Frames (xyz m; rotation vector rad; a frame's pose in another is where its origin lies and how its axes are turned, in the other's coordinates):
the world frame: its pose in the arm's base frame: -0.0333 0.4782 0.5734 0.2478 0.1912 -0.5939
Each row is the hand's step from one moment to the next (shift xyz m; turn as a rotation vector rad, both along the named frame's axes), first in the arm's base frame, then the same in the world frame.
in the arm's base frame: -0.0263 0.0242 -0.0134 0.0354 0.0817 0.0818
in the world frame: -0.0308 0.0020 -0.0224 -0.0346 0.1000 0.0585
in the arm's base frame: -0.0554 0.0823 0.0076 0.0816 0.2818 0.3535
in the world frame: -0.0903 0.0355 -0.0220 -0.1700 0.3342 0.2654
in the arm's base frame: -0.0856 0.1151 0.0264 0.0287 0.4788 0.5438
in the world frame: -0.1368 0.0477 -0.0167 -0.3641 0.4949 0.3851
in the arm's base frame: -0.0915 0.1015 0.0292 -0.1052 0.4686 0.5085
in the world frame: -0.1351 0.0339 -0.0108 -0.4588 0.4038 0.3401
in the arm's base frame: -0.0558 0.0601 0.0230 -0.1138 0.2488 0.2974
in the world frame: -0.0827 0.0202 -0.0011 -0.2975 0.1860 0.2005
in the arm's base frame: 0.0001 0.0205 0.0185 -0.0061 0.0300 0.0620
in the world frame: -0.0153 0.0197 0.0118 -0.0362 0.0314 0.0499
